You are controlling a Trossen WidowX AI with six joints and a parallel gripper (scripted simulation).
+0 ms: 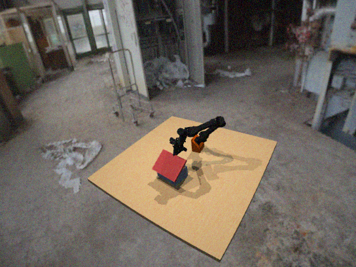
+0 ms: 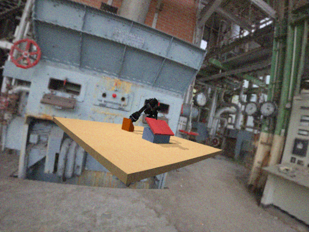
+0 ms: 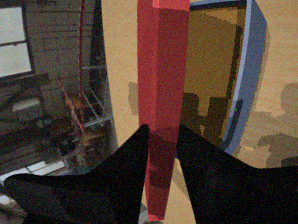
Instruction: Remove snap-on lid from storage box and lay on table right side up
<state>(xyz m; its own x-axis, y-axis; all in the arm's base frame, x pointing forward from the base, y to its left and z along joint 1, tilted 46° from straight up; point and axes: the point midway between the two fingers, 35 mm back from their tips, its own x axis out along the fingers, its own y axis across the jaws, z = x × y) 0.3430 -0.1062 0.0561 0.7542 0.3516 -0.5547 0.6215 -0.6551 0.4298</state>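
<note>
The lid lies 7 cm ahead of my gripper tip, 4 cm below it and 2 cm to the right of it. From my gripper tip the other things lie so: storage box: 13 cm below, 5 cm ahead, 1 cm to the right.
</note>
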